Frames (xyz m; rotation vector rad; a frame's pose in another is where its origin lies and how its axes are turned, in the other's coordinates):
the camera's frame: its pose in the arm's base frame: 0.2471 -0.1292 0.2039 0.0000 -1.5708 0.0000
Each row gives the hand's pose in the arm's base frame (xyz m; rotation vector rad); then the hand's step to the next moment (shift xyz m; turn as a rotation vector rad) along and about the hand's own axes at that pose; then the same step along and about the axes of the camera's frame.
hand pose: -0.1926 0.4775 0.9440 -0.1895 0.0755 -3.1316
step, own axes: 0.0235 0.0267 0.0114 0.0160 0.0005 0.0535
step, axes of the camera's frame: 0.0128 -0.0274 0.0219 0.0550 -0.0032 0.0094
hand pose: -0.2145 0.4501 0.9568 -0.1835 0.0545 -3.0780
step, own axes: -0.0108 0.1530 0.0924 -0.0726 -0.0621 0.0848
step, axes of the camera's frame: 0.0845 -0.1549 -0.0302 0.0780 0.0636 -0.0787
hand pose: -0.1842 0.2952 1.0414 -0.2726 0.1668 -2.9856
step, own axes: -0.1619 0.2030 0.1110 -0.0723 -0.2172 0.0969
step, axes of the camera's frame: 0.0558 -0.1867 -0.2044 0.1089 0.2150 -0.0608
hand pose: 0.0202 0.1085 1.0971 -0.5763 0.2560 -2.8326
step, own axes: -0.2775 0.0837 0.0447 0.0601 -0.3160 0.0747
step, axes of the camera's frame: -0.0779 -0.0116 -0.2825 0.1580 0.2770 0.0859
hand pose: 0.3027 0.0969 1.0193 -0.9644 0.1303 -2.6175
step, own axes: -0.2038 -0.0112 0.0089 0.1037 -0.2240 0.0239
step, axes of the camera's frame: -0.1156 0.0825 -0.1469 0.1272 0.1739 0.1229
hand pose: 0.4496 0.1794 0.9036 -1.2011 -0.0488 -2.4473
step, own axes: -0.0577 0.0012 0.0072 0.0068 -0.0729 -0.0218
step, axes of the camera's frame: -0.0398 0.0204 -0.0372 0.0022 0.0598 0.0475
